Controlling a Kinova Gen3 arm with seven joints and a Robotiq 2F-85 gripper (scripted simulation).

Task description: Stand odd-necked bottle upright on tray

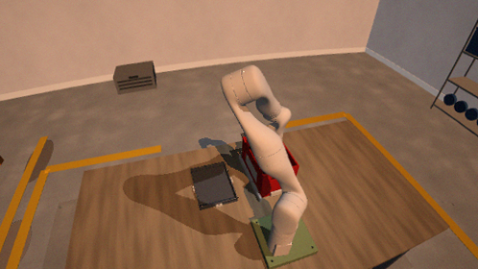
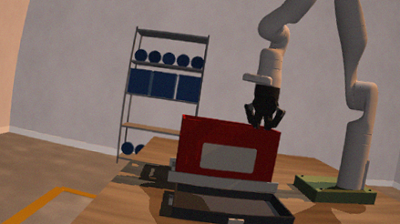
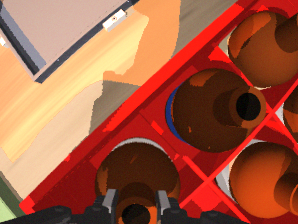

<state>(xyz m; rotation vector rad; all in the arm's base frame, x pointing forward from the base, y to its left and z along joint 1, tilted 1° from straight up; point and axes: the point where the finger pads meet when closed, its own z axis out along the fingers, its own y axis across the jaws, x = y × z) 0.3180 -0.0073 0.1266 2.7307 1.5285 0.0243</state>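
My gripper is now 10 cm short of the red crate, 7 cm above it and 2 cm to the left of it. Also, from my hand: dark tray 27 cm to the left, 14 cm below, 4 cm ahead.
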